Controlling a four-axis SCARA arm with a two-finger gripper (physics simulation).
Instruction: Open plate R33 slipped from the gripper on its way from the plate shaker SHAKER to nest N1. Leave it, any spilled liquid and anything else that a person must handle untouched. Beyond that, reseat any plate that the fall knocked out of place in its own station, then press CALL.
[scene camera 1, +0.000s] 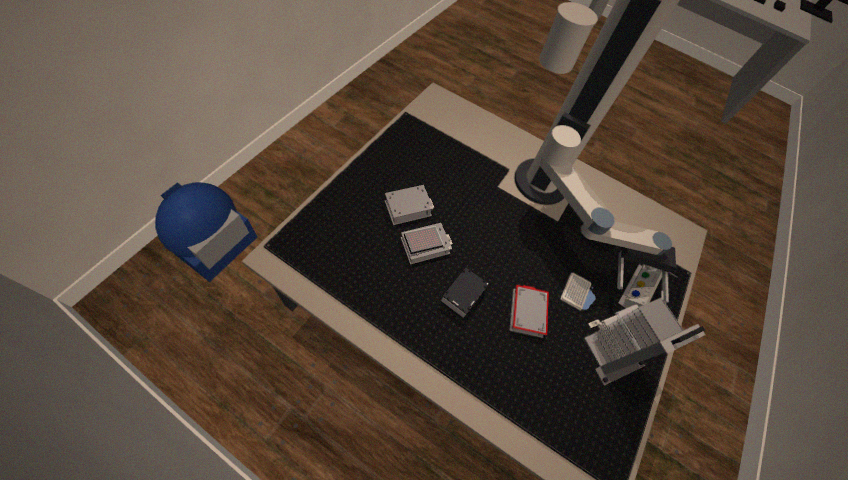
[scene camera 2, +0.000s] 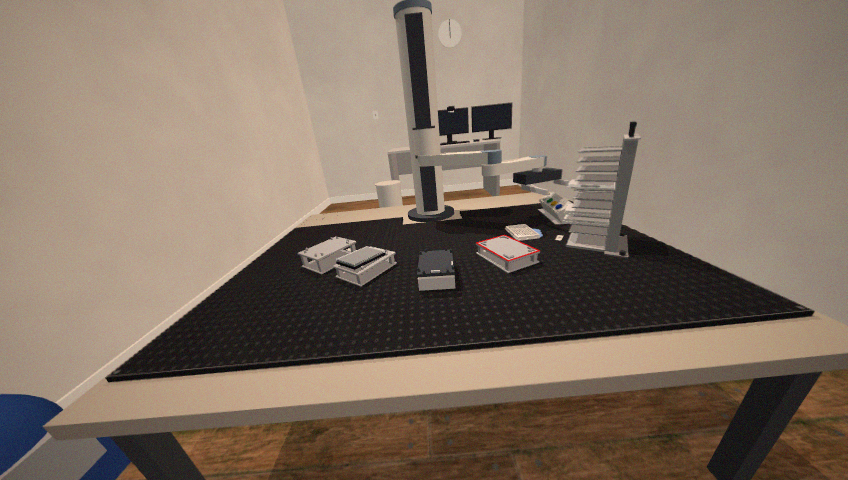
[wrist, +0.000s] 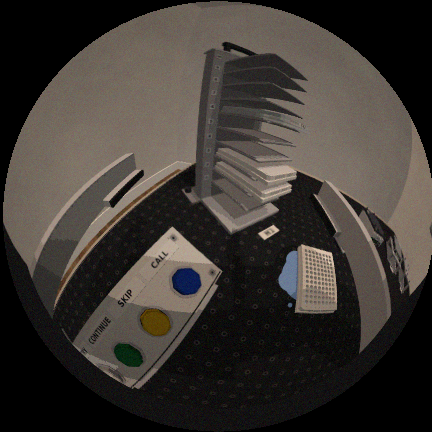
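Observation:
My gripper (scene camera 2: 565, 189) holds nothing. I can see a button box (scene camera 1: 645, 280), and the wrist view shows the button box (wrist: 143, 318) too. There is also a dark box (scene camera 2: 435, 271), and I find the dark box (scene camera 1: 466, 289) in scene camera 1 as well.

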